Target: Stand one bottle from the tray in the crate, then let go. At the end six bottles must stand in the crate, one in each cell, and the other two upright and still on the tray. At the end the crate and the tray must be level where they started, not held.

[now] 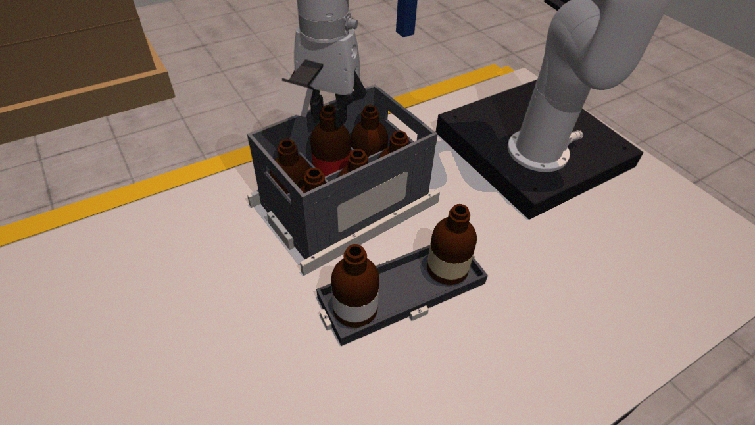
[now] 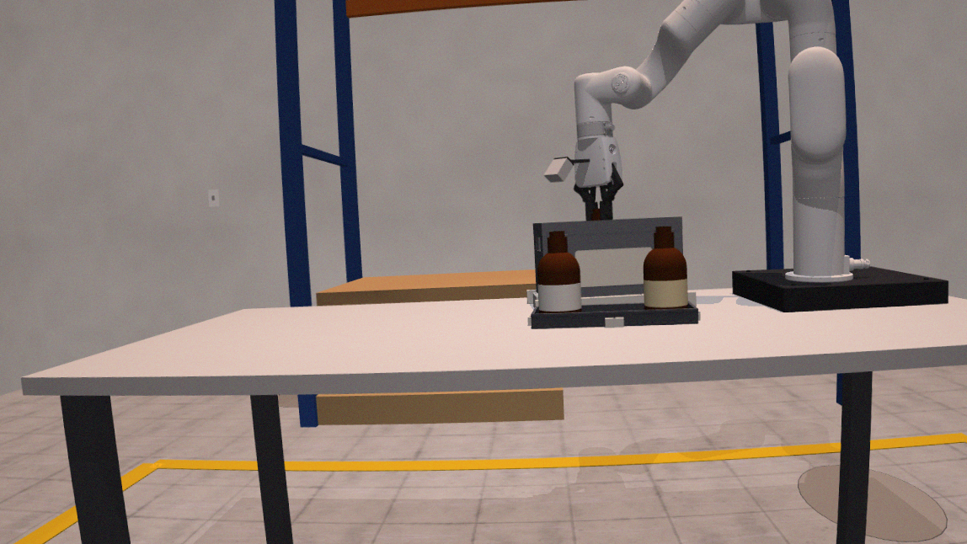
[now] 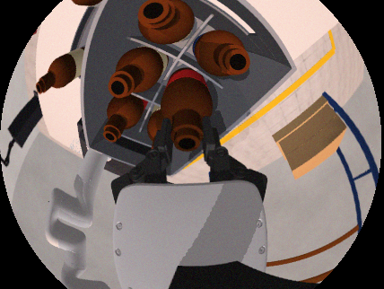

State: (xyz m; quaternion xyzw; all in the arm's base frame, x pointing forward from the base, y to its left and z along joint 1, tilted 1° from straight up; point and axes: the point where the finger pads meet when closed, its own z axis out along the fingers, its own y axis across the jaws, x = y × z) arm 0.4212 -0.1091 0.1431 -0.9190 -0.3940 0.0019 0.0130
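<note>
My hand is 11 cm above the dark grey crate, 4 cm to the right of it and 1 cm past it. The rest, counted from my hand: dark tray (27 cm to the left, 18 cm below, 2 cm behind).
</note>
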